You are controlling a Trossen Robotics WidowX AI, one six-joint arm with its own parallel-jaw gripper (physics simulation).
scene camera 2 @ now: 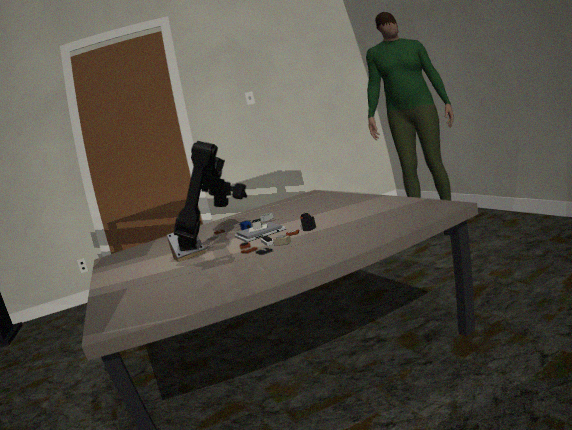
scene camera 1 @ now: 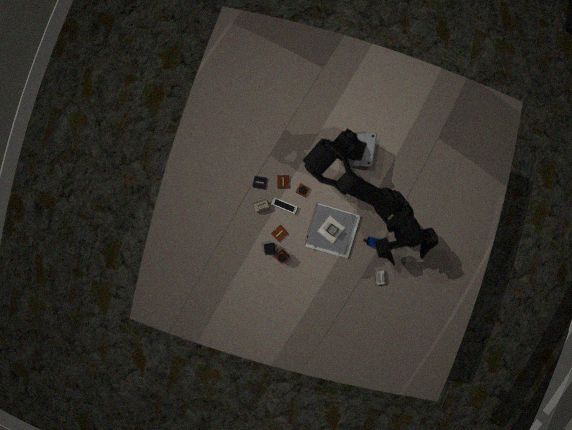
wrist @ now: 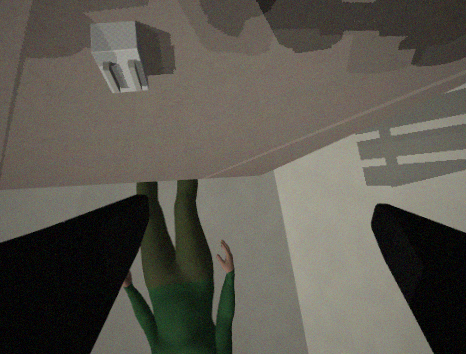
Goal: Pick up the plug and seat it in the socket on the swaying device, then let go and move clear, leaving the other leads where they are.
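A light grey, plug-like block with two raised bars (scene camera 1: 380, 277) (scene camera 2: 266, 217) (wrist: 120, 55) lies on the table beside the device; I cannot tell for certain that it is the plug. The device (scene camera 1: 320, 242) (scene camera 2: 245, 237) is a grey plate with pale edges. It bears a tilted white square socket piece (scene camera 1: 325, 223) at its middle. My gripper (scene camera 1: 409, 258) (wrist: 261, 210) is open and empty, its fingers wide apart. It hangs well above the table, to the right of the device in the first scene view. In the wrist view the grey block is beyond the left finger, apart from it.
A blue piece (scene camera 1: 371, 242) (scene camera 2: 245, 225) lies between device and gripper. Left of the device are orange pieces (scene camera 1: 283, 181) (scene camera 1: 280, 233), a dark piece (scene camera 1: 260, 182), a beige block (scene camera 1: 261, 206), a white-framed black bar (scene camera 1: 284, 205) and a black block (scene camera 1: 270, 248) (scene camera 2: 308, 222).
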